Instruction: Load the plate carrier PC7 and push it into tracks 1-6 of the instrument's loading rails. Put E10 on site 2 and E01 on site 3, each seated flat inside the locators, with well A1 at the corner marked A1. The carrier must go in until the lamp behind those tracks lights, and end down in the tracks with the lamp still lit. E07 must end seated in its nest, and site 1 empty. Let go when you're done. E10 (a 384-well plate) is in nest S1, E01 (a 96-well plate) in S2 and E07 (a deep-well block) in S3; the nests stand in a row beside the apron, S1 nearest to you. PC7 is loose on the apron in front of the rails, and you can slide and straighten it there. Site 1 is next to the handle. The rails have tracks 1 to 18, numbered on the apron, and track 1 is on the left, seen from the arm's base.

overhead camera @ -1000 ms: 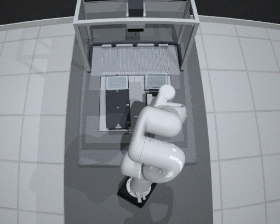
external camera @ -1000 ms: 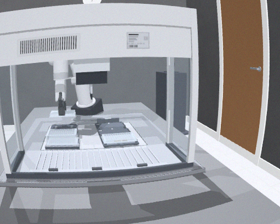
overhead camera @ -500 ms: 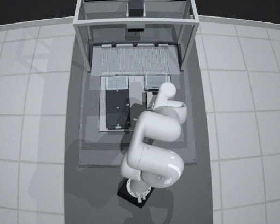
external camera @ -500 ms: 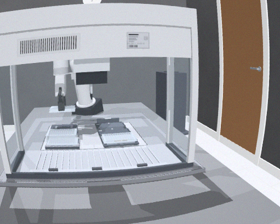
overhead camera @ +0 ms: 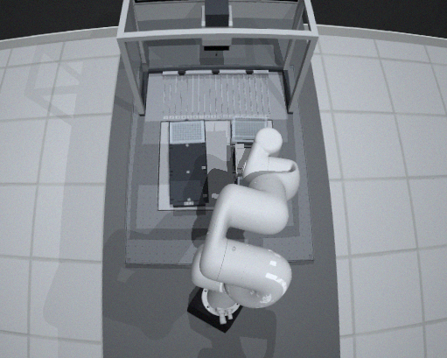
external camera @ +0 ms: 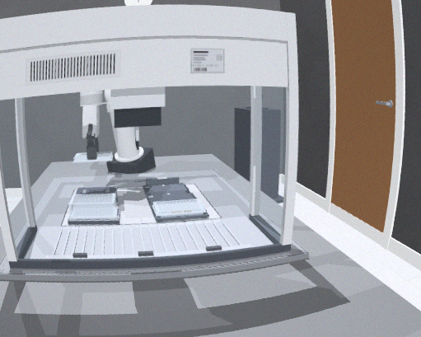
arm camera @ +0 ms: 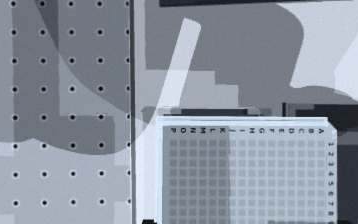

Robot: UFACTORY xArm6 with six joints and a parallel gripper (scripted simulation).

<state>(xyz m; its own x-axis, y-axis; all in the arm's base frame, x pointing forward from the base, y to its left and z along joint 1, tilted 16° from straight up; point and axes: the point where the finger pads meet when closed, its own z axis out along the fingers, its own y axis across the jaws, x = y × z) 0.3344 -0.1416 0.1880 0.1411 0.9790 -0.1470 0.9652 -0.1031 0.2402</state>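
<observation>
Now: the dark plate carrier PC7 210 mm to the left of my hand, 140 mm ahead of it and 120 mm below it. From my hand the other things lie so: dark nest S2 (130 mm below, 110 mm ahead, 10 mm to the right); deep-well block E07 (220 mm ahead, 100 mm below, 20 mm to the right); nest S1 (130 mm below).
</observation>
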